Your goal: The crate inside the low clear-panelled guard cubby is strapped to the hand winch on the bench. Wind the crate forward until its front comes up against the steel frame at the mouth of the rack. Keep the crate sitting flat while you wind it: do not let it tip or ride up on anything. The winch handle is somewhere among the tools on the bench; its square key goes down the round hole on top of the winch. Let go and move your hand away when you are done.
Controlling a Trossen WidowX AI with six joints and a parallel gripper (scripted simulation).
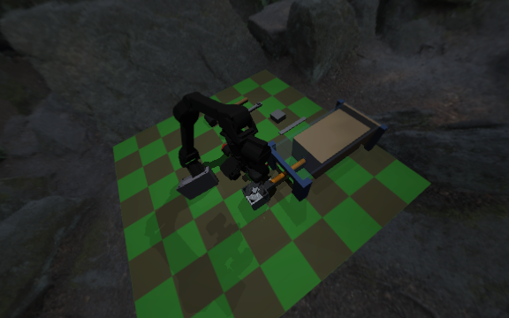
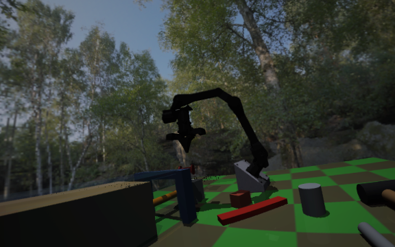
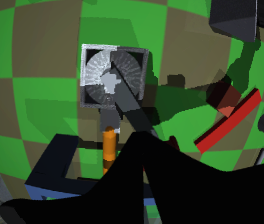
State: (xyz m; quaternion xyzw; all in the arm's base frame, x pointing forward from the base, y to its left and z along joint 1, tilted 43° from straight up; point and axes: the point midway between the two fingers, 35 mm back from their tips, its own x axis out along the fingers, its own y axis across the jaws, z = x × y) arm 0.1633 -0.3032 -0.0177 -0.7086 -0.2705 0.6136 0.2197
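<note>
Now: gripper tip 70 mm short of the red grip, 30 mm to the right of it and 90 mm above it. From my gripper tip the other things lie so: winch 30 mm behind, 30 mm to the right, 190 mm below; blue steel frame 150 mm ahead, 30 mm to the right, 110 mm below; winch handle 40 mm ahead, 10 mm to the left, 120 mm below.
</note>
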